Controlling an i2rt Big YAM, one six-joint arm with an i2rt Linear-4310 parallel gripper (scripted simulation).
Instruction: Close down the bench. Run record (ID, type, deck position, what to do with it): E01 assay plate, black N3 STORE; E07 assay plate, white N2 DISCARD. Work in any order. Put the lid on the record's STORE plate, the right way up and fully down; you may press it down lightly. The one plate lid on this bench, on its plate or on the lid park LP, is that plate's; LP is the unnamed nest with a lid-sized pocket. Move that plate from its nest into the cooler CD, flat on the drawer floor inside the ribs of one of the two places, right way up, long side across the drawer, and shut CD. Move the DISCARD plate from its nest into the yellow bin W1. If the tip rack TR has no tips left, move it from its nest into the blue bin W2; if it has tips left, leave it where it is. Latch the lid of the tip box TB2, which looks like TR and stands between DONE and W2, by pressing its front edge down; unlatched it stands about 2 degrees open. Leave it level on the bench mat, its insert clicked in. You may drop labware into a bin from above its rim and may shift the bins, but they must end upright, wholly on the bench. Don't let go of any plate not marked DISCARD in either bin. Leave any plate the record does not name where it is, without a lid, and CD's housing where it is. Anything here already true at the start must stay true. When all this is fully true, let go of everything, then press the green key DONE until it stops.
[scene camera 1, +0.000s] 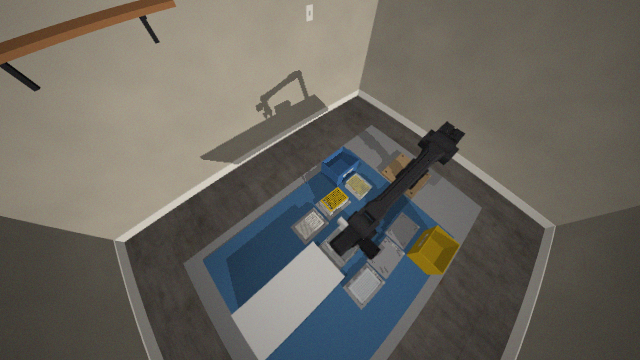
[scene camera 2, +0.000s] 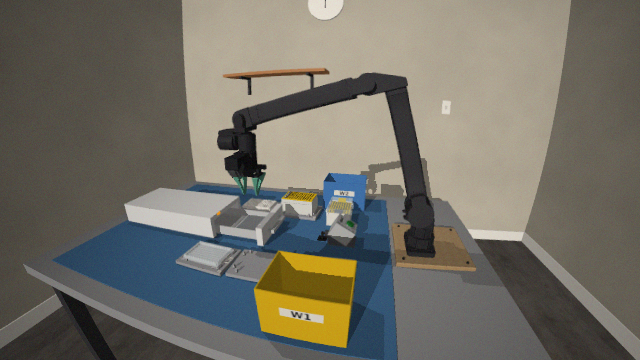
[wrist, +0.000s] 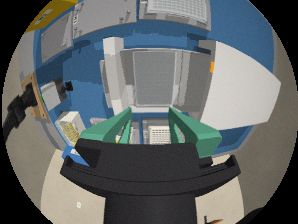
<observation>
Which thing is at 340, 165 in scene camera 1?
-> A blue bin W2.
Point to a yellow bin W1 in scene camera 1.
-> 438, 251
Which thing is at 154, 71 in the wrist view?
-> A grey plate lid.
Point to a grey lid park nest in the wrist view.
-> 55, 35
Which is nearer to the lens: the tip rack TR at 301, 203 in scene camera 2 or the yellow bin W1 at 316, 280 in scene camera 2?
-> The yellow bin W1.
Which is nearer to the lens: the yellow bin W1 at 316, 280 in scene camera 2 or the blue bin W2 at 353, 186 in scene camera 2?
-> The yellow bin W1.
</observation>
